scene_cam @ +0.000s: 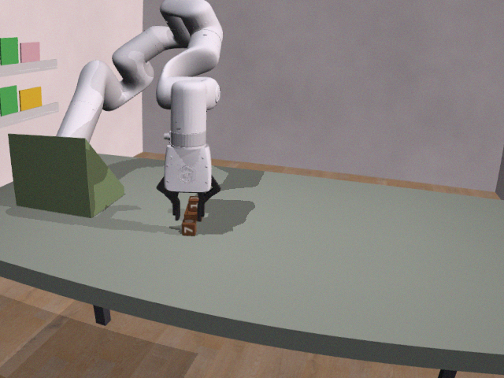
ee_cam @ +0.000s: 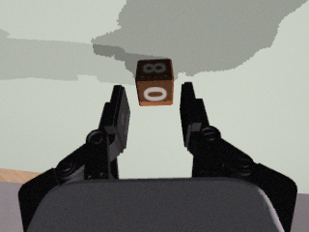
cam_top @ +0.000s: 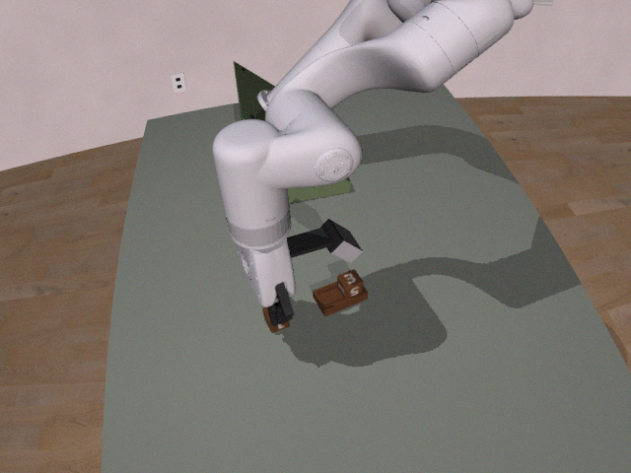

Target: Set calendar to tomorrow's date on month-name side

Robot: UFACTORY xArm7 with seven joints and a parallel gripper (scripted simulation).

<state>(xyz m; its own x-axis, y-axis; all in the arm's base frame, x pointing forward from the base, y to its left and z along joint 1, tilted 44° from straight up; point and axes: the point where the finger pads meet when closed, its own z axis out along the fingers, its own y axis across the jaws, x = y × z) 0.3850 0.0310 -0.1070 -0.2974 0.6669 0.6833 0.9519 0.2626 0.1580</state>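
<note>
The brown cube is 40 mm below my hand. Also, from my hand: tray (30 mm behind, 100 mm to the left, 50 mm below).
</note>
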